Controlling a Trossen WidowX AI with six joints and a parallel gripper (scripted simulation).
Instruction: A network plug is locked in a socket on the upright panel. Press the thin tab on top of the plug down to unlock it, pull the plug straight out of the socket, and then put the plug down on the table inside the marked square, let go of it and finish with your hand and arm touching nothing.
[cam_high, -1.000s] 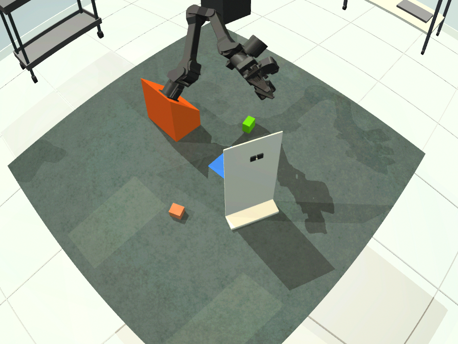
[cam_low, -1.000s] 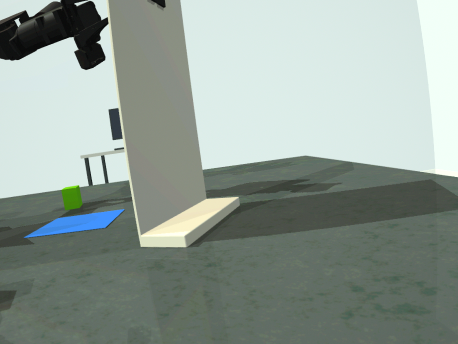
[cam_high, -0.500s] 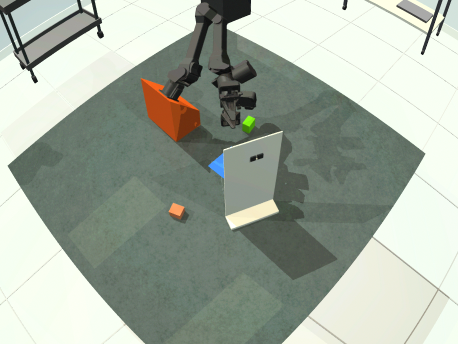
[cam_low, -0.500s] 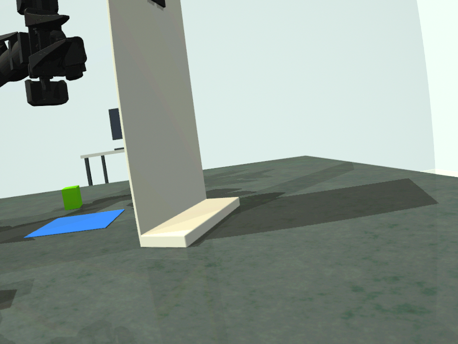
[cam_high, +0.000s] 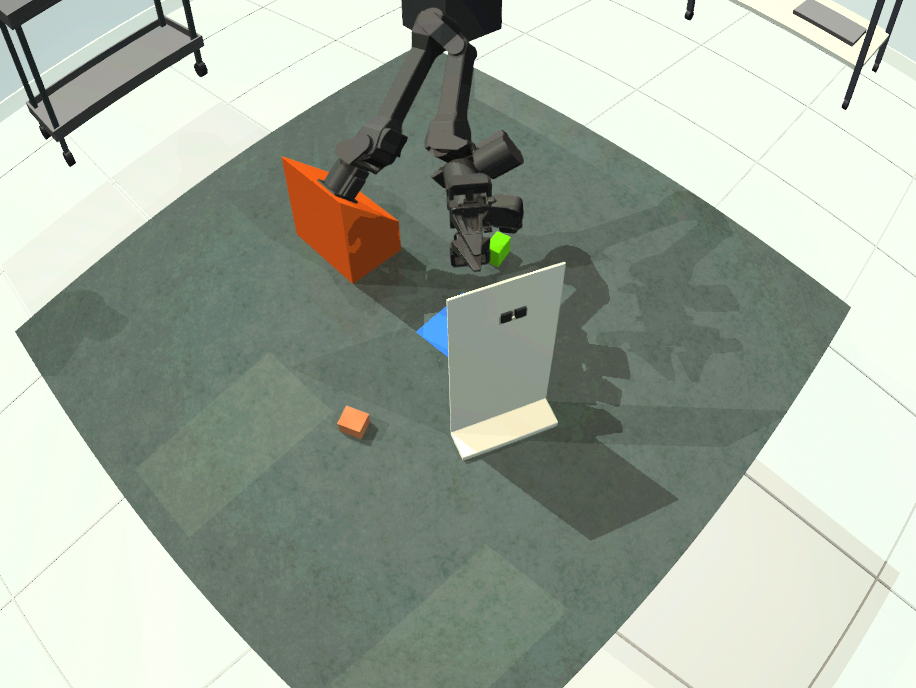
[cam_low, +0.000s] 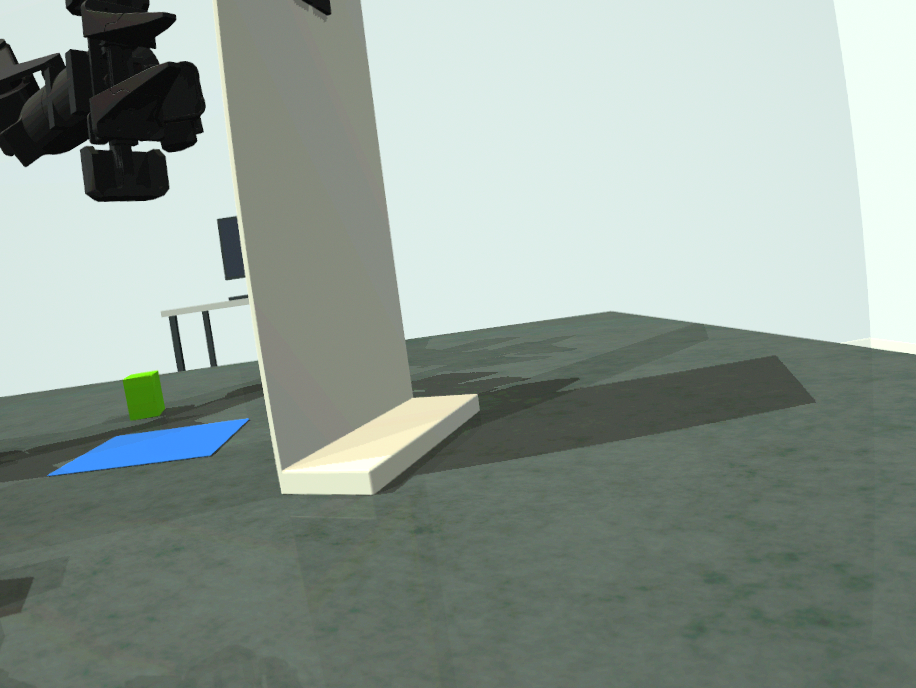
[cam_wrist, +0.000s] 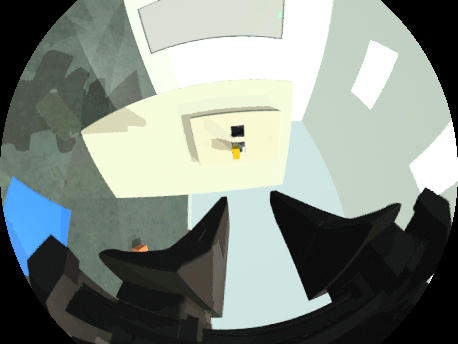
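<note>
The network plug is 90 mm ahead of my gripper tip and 30 mm to the right of it. The rest, counted from my gripper tip: upright panel: 110 mm ahead, 30 mm to the right, 110 mm below; blue marked square: 80 mm behind, 40 mm to the left, 280 mm below.
</note>
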